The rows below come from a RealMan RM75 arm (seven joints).
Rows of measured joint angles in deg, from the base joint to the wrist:
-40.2 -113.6 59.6 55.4 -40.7 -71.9 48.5
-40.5 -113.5 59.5 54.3 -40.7 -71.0 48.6
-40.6 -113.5 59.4 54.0 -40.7 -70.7 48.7
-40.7 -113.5 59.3 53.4 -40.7 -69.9 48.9
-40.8 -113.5 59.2 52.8 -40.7 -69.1 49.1
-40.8 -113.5 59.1 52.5 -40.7 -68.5 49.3
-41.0 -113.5 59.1 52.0 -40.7 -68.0 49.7
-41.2 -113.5 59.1 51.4 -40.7 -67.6 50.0
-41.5 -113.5 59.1 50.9 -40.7 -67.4 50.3
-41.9 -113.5 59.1 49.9 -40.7 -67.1 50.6
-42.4 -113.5 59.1 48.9 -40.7 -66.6 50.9
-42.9 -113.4 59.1 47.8 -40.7 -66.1 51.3
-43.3 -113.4 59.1 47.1 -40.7 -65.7 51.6
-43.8 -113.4 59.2 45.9 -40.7 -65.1 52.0
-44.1 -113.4 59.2 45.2 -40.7 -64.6 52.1
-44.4 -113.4 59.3 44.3 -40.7 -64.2 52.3
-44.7 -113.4 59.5 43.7 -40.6 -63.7 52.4
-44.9 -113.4 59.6 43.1 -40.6 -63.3 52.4
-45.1 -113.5 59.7 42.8 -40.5 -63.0 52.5
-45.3 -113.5 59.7 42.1 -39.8 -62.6 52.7
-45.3 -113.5 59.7 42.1 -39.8 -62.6 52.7
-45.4 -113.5 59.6 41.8 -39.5 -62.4 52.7
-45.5 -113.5 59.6 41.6 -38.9 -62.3 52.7
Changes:
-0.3 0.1 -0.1 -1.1 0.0 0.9 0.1
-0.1 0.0 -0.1 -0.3 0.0 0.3 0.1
-0.1 0.0 -0.1 -0.6 0.0 0.8 0.2
-0.1 0.0 -0.1 -0.6 0.0 0.8 0.2
0.0 0.0 -0.1 -0.3 0.0 0.6 0.2
-0.2 0.0 0.0 -0.5 0.0 0.5 0.4
-0.2 0.0 0.0 -0.6 0.0 0.4 0.3
-0.3 0.0 0.0 -0.5 0.0 0.2 0.3
-0.4 0.0 0.0 -1.0 0.0 0.3 0.3
-0.5 0.0 0.0 -1.0 0.0 0.5 0.3
-0.5 0.1 0.0 -1.1 0.0 0.5 0.4
-0.4 0.0 0.0 -0.7 0.0 0.4 0.3
-0.5 0.0 0.1 -1.2 0.0 0.6 0.4
-0.3 0.0 0.0 -0.7 0.0 0.5 0.1
-0.3 0.0 0.1 -0.9 0.0 0.4 0.2
-0.3 0.0 0.2 -0.6 0.1 0.5 0.1
-0.2 0.0 0.1 -0.6 0.0 0.4 0.0
-0.2 -0.1 0.1 -0.3 0.1 0.3 0.1
-0.2 0.0 0.0 -0.7 0.7 0.4 0.2
0.0 0.0 0.0 0.0 0.0 0.0 0.0
-0.1 0.0 -0.1 -0.3 0.3 0.2 0.0
-0.1 0.0 0.0 -0.2 0.6 0.1 0.0

